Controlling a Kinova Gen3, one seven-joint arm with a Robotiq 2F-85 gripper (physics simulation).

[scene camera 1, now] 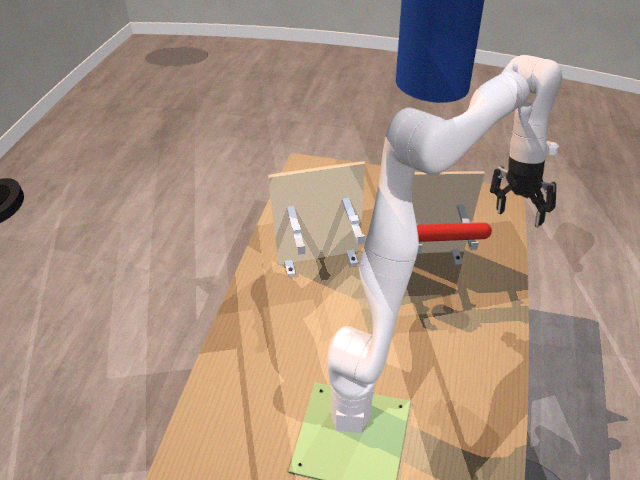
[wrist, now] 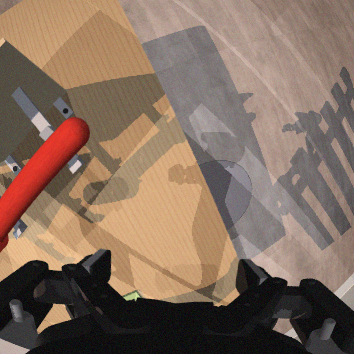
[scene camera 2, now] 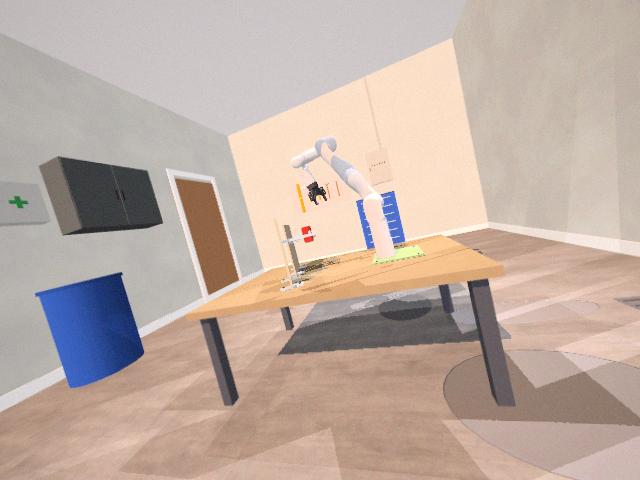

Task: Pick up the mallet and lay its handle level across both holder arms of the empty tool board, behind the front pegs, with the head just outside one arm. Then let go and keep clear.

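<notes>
The red mallet (scene camera 1: 454,231) (scene camera 2: 307,234) (wrist: 40,175) lies across the holder arms of the right-hand board (scene camera 1: 445,193) (wrist: 25,75). Its rounded handle end sticks out past the outer arm. In scene camera 1 the robot arm hides its head. The empty tool board (scene camera 1: 320,193) (scene camera 2: 279,248) stands to the left, with two bare holder arms, a left one (scene camera 1: 295,224) and a right one (scene camera 1: 351,214). My gripper (scene camera 1: 519,215) (scene camera 2: 321,202) (wrist: 173,269) is open and empty. It hangs higher than the mallet, off to the right of the handle end, apart from it.
Both boards stand on small feet at the far end of the wooden table (scene camera 1: 289,330) (scene camera 2: 351,289). My arm rises from a green base plate (scene camera 1: 346,454) (scene camera 2: 416,252) and passes in front of the right-hand board. A blue bin (scene camera 1: 436,51) (scene camera 2: 93,330) stands beyond the table.
</notes>
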